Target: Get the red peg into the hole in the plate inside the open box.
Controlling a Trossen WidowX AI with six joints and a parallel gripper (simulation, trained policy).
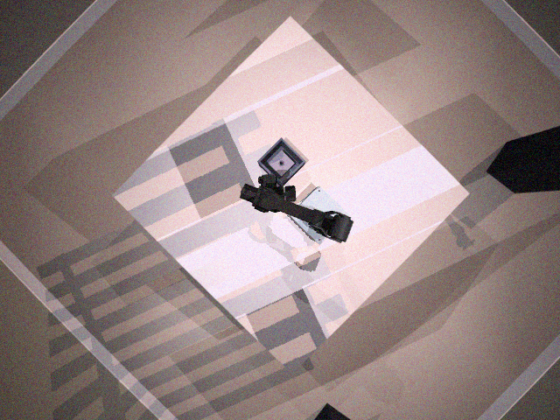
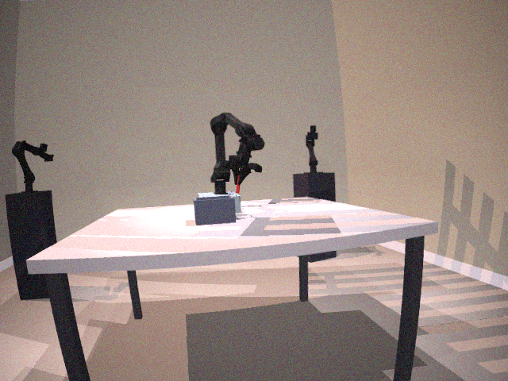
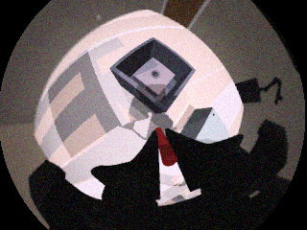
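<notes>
My gripper tip is 13 cm to the left of the dark grey box, 12 cm above it and 6 cm short of it. The rest, counted from my gripper tip: red peg 1 cm to the left, 1 cm behind.
</notes>
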